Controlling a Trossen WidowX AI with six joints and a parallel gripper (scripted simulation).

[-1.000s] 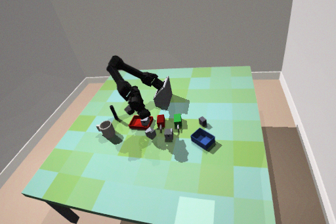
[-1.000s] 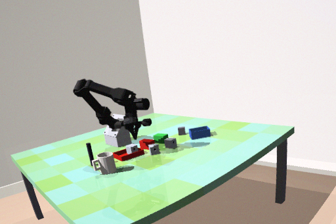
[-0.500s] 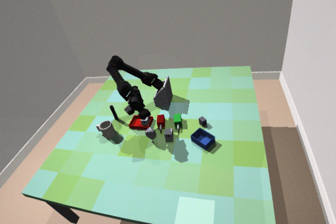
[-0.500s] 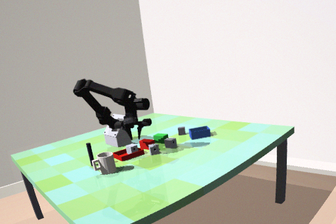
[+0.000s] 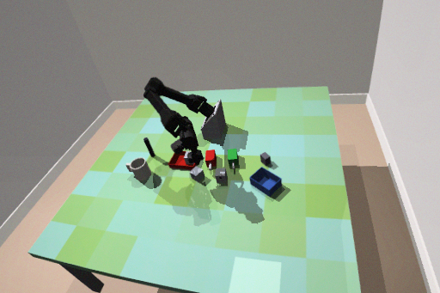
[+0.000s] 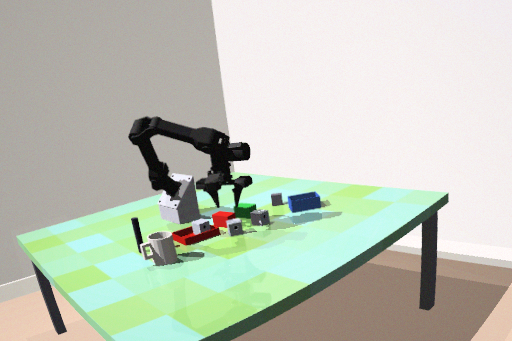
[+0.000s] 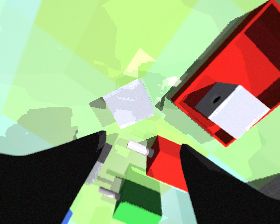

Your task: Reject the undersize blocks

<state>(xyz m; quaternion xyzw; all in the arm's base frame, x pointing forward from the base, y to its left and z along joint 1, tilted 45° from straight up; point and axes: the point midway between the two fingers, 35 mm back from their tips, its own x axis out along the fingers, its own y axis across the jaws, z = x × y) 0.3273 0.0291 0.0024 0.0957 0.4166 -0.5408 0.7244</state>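
Right now the steel block is 2 cm ahead of my gripper tip, 11 cm to the left of it and 7 cm below it. Also, from my gripper tip: green GO gauge 7 cm behind, 15 cm to the left, 7 cm below; mug 5 cm ahead, 31 cm to the right, 5 cm below; red reject tray 7 cm behind, 11 cm to the right, 8 cm below.
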